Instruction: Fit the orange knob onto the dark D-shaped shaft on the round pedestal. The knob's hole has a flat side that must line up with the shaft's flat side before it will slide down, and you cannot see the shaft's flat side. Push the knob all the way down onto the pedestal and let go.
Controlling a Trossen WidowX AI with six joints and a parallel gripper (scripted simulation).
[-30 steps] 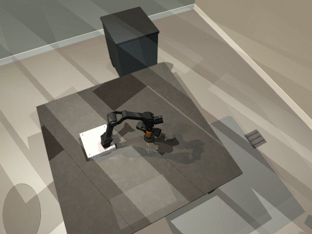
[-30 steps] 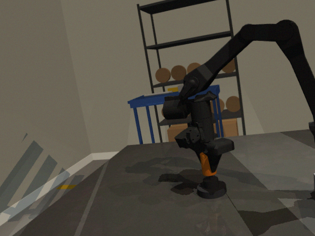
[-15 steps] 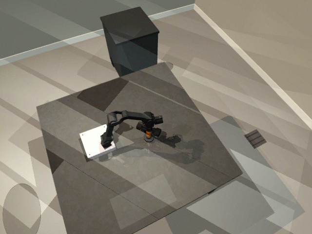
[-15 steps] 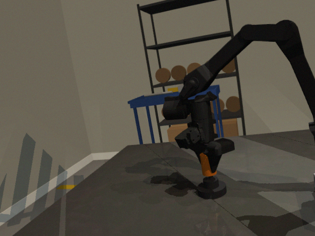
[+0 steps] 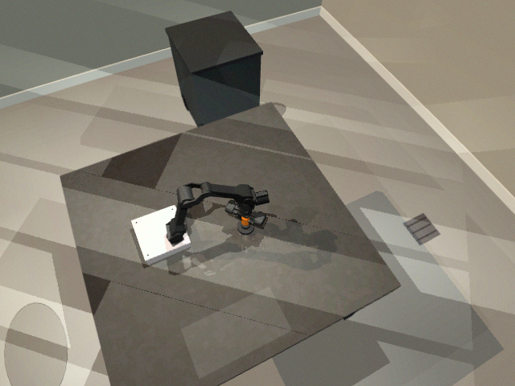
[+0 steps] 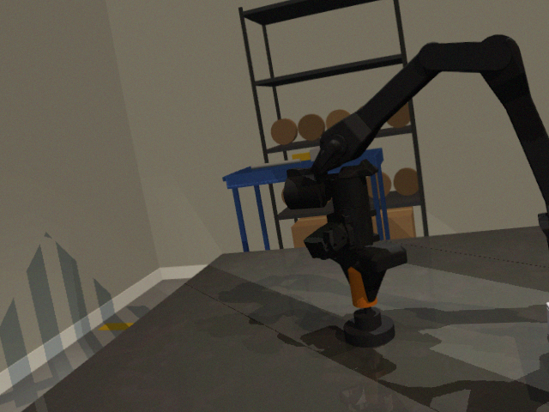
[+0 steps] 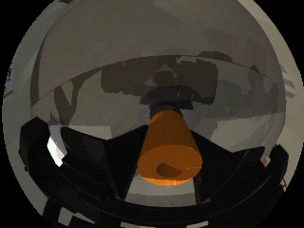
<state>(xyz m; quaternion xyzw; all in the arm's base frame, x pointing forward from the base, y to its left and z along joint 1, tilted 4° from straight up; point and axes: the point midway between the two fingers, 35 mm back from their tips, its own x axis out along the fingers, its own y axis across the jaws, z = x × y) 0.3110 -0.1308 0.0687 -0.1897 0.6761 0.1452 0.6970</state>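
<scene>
My gripper tip is now 2 cm below the orange knob. Also, from my gripper tip: round dark pedestal: 4 cm below.
</scene>
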